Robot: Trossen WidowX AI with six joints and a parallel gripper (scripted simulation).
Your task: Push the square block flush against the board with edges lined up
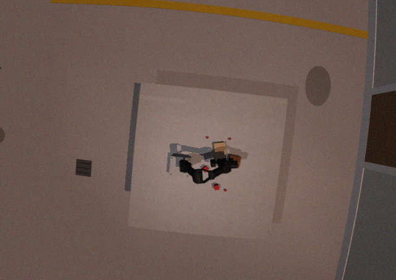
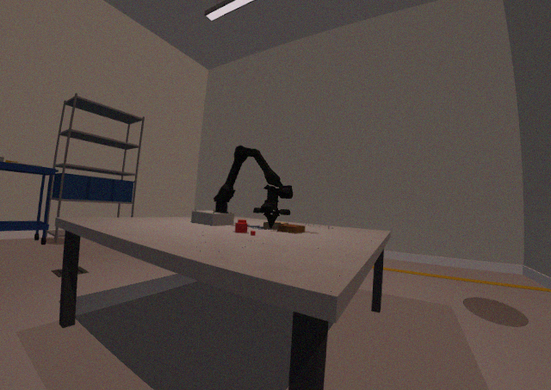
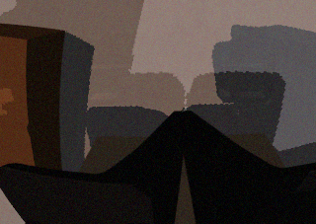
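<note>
The board lies 2 cm behind my gripper tip, 8 cm to the left of it and 1 cm above it. Round my gripper tip: square block (12 cm ahead, 2 cm to the left, 1 cm above).
</note>
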